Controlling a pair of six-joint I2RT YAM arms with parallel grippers.
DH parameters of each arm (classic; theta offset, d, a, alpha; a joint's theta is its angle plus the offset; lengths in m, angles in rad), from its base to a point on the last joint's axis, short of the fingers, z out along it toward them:
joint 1: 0 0.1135 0.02 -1.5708
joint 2: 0 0 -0.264 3.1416
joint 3: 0.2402 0 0.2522 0
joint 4: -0.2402 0 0.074 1.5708
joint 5: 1.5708 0 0 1.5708
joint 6: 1.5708 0.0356 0 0
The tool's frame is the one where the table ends.
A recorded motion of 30 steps. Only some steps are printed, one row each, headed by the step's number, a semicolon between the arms.
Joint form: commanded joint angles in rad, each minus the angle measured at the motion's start. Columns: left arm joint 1, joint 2, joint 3, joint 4, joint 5, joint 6; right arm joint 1, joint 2, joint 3, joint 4, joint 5, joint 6.
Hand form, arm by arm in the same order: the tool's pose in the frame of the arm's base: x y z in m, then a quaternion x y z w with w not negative. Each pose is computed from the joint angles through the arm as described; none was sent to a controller.
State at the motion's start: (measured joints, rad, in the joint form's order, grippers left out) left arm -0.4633 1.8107 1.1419 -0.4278 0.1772 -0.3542; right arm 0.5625 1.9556 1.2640 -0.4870 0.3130 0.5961
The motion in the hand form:
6: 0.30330 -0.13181 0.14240 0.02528 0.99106 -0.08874 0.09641; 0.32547 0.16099 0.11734 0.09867 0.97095 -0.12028 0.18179
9: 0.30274 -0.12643 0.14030 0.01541 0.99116 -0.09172 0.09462; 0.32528 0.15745 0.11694 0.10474 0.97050 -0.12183 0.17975
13: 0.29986 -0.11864 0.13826 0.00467 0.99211 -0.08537 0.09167; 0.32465 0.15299 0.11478 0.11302 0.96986 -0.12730 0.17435
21: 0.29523 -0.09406 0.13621 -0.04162 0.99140 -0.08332 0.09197; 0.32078 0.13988 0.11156 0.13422 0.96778 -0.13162 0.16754
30: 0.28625 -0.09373 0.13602 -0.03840 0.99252 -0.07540 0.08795; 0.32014 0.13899 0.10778 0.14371 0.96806 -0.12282 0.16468
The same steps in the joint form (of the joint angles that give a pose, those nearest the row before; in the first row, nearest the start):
6: 0.0634 0.0009 -0.0724 -0.1551 -0.0832 -0.0063; -0.0645 0.0408 -0.0564 -0.1193 0.0920 0.0683
9: 0.0788 -0.0035 -0.0876 -0.1460 -0.0751 -0.0118; -0.0729 0.0374 -0.0630 -0.1207 0.0920 0.0733
13: 0.0969 -0.0154 -0.1105 -0.1458 -0.0830 -0.0138; -0.0827 0.0385 -0.0704 -0.1276 0.0950 0.0834
21: 0.1658 -0.0538 -0.1676 -0.1302 -0.0819 -0.0382; -0.1110 0.0207 -0.1111 -0.1192 0.0939 0.1018
30: 0.1565 -0.0795 -0.1980 -0.1382 -0.0953 -0.0389; -0.1141 0.0247 -0.1222 -0.1022 0.0766 0.1187

